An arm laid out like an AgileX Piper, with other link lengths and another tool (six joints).
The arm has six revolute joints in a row. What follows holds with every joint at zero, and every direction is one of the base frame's. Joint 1 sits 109.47 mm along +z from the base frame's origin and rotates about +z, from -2.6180 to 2.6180 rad. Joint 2 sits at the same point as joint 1 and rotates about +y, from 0.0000 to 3.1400 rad. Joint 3 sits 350.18 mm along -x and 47.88 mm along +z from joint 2 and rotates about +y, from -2.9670 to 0.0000 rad. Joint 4 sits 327.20 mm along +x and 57.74 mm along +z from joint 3 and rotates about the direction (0.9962, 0, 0.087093), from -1.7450 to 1.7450 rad. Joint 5 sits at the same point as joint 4 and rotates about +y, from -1.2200 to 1.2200 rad. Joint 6 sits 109.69 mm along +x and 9.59 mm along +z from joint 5 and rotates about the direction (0.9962, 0, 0.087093), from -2.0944 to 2.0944 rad. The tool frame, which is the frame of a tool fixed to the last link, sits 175.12 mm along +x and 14.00 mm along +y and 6.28 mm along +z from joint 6; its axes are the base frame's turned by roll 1.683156, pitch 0.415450 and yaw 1.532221 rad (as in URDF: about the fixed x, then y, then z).
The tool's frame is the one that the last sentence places.
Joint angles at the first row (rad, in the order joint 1, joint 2, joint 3, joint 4, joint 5, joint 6):
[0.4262, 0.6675, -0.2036, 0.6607, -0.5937, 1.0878]
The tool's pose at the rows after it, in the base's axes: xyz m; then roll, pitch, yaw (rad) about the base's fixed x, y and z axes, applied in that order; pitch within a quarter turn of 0, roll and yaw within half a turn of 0:
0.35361 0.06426 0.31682 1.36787 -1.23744 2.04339
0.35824 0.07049 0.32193 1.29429 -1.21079 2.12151
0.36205 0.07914 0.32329 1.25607 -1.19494 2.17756
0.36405 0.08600 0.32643 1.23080 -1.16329 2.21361
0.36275 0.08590 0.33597 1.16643 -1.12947 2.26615
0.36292 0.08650 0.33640 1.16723 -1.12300 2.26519
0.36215 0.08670 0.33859 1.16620 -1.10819 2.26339
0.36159 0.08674 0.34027 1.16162 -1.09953 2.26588
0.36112 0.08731 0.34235 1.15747 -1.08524 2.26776
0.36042 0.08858 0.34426 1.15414 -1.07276 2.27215
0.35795 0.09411 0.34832 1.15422 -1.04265 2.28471
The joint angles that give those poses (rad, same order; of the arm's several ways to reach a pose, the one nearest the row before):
[0.4262, 0.7227, -0.2036, 0.5808, -0.6551, 1.1539]
[0.4262, 0.7720, -0.2036, 0.5096, -0.7220, 1.2126]
[0.4262, 0.8151, -0.2036, 0.4475, -0.7693, 1.2675]
[0.4262, 0.8481, -0.2036, 0.4000, -0.8153, 1.2903]
[0.4262, 0.8612, -0.2036, 0.3808, -0.8661, 1.2904]
[0.4262, 0.8650, -0.2036, 0.3769, -0.8722, 1.2884]
[0.4263, 0.8646, -0.2036, 0.3731, -0.8796, 1.2782]
[0.4263, 0.8646, -0.2036, 0.3704, -0.8855, 1.2735]
[0.4262, 0.8677, -0.2036, 0.3642, -0.8969, 1.2671]
[0.4262, 0.8694, -0.2036, 0.3557, -0.9048, 1.2639]
[0.4263, 0.8694, -0.2036, 0.3263, -0.9144, 1.2612]

